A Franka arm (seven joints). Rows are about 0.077 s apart.
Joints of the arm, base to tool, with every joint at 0 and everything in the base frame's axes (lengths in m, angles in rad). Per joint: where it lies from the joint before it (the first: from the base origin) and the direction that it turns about. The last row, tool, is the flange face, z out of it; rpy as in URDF.
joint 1: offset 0 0 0.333 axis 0 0 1
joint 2: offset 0 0 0 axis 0 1 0
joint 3: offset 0 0 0.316 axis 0 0 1
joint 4: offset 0.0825 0 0 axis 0 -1 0
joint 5: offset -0.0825 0 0.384 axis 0 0 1
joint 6: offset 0 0 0 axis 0 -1 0
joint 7: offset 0.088 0 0 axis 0 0 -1
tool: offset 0 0 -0.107 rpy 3.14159 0 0
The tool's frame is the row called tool.
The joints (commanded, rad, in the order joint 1, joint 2, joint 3, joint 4, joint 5, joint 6, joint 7), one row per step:
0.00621, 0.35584, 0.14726, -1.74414, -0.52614, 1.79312, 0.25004
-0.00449, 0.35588, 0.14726, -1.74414, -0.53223, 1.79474, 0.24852
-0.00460, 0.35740, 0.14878, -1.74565, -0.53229, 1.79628, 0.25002
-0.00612, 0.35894, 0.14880, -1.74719, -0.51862, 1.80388, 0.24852
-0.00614, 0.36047, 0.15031, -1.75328, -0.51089, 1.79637, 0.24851
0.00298, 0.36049, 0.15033, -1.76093, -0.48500, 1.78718, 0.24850
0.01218, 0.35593, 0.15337, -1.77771, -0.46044, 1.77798, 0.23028
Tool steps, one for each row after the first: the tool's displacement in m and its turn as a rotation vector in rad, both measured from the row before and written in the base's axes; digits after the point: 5 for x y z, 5 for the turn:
0.00082, -0.00694, 0.00025, -0.00434, -0.00148, -0.00570
-0.00020, 0.00089, -0.00150, 0.00060, 0.00099, 0.00073
0.00015, 0.00055, -0.00174, 0.01451, -0.00072, -0.00408
-0.00261, 0.00083, -0.00410, 0.00353, 0.01503, -0.00505
-0.00417, 0.00679, -0.00444, 0.01741, 0.01923, -0.00714
-0.00679, 0.00828, -0.00533, 0.01966, 0.03171, 0.01285

